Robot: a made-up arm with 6 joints. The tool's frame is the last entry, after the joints. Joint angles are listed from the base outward. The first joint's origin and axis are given. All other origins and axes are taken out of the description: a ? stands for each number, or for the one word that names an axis. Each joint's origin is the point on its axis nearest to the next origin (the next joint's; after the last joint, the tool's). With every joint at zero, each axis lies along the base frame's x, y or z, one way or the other. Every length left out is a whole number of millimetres.
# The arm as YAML. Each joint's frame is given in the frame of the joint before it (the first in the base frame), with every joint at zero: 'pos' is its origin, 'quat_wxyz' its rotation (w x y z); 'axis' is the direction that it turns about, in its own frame. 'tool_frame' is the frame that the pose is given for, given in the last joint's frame.
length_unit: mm
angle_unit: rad
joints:
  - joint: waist
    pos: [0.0, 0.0, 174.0]
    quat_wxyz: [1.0, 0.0, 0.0, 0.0]
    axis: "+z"
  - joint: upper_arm
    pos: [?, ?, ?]
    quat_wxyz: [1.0, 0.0, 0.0, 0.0]
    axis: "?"
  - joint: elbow
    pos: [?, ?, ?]
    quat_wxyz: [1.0, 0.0, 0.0, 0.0]
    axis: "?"
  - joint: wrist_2
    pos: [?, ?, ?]
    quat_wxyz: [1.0, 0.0, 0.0, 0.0]
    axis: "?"
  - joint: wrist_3
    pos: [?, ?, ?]
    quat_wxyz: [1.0, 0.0, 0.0, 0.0]
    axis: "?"
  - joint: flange
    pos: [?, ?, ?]
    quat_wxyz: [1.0, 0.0, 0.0, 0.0]
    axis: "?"
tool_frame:
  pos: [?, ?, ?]
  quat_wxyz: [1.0, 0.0, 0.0, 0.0]
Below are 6 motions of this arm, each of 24 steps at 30 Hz.
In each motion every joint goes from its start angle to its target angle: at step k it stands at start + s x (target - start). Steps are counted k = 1, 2, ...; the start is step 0. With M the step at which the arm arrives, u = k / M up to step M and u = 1 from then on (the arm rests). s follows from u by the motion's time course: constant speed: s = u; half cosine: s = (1 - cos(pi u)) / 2; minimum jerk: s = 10 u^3 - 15 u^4 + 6 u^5.
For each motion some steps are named. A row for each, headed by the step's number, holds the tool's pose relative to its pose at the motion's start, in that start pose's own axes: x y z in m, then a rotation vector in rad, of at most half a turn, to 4 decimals.
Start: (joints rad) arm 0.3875 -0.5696 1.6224 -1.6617 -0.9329 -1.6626
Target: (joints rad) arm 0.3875 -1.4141 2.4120 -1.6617 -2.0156 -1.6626
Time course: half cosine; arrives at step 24
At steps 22, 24:
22: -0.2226 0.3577 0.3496 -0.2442 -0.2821 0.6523
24: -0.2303 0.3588 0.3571 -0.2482 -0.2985 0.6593

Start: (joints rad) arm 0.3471 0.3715 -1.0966 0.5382 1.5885 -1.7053
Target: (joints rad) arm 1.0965 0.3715 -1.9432 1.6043 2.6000 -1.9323
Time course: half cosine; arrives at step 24
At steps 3, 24:
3: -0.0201 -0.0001 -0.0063 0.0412 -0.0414 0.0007
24: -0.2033 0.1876 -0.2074 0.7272 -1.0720 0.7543

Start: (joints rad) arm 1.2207 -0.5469 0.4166 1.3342 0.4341 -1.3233
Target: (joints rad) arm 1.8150 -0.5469 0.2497 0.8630 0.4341 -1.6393
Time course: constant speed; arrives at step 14
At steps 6, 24:
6: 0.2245 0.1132 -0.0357 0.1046 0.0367 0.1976
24: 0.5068 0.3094 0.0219 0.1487 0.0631 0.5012

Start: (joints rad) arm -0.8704 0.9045 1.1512 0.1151 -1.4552 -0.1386
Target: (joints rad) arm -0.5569 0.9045 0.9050 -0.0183 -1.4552 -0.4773
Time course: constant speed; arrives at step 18
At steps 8, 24:
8: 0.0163 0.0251 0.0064 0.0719 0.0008 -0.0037
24: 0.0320 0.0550 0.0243 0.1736 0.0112 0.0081

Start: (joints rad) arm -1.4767 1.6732 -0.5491 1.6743 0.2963 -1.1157
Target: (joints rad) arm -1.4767 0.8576 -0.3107 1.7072 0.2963 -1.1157
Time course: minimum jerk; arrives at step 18
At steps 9, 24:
9: -0.1467 0.0506 -0.0247 0.0371 -0.2012 -0.3880
24: -0.2713 0.1352 -0.0479 0.0262 -0.4015 -0.7791

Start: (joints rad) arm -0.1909 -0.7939 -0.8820 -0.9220 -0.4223 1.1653
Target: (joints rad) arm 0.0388 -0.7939 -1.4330 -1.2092 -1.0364 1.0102
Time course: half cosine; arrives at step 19
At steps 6, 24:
6: -0.0280 0.0388 -0.0983 0.1143 -0.0845 0.0034
24: 0.0020 0.2050 -0.4022 0.4444 -0.4215 0.1493

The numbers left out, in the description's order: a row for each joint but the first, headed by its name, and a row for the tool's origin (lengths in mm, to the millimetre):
upper_arm: xyz -178.0 -241.0 0.0, axis +x
elbow: xyz 0.0 118.0 -68.0, axis +z
wrist_2: xyz -494.0 -46.0 0.0, axis -x
wrist_3: xyz 0.0 -170.0 -255.0, axis -z
flange: xyz 102.0 -365.0 0.0, axis -y
tool: xyz -5.0 0.0 -7.0

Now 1 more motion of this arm.
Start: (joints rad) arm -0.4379 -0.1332 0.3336 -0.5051 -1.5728 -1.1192
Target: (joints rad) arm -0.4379 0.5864 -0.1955 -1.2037 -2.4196 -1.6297
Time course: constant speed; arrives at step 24
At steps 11, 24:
11: 0.0754 -0.0018 0.3334 -0.3174 -0.3591 -0.2329
24: -0.1287 0.0591 0.6485 -0.5385 -0.6393 -0.8602

